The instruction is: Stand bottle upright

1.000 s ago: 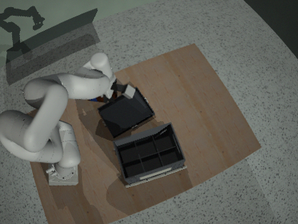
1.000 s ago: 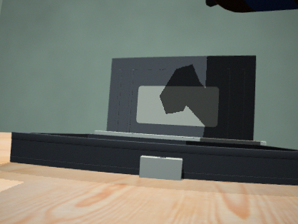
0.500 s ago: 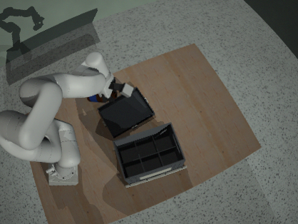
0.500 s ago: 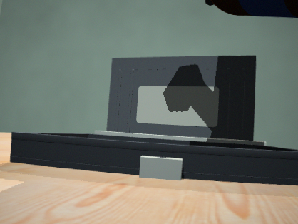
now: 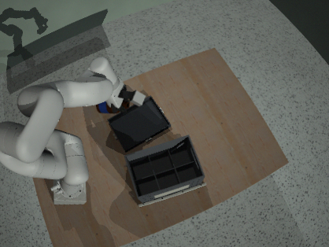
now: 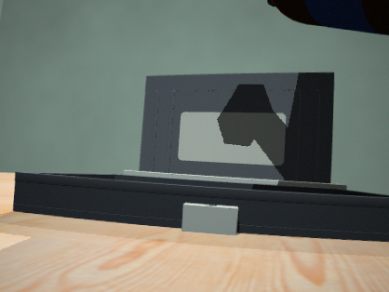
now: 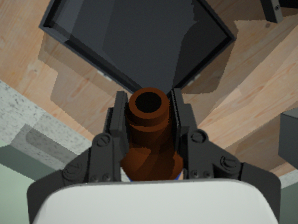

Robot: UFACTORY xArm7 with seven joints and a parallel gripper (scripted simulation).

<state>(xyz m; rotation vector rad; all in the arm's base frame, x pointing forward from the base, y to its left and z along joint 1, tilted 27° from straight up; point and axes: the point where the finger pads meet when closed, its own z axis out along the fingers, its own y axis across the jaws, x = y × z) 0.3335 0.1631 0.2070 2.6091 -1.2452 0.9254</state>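
My hand is 4 cm to the right of the bottle, 3 cm past it and 2 cm above it. Also, from my hand: dark crate (31 cm to the right, 12 cm below, 3 cm behind); then tray (19 cm below, 3 cm ahead, 2 cm to the right).
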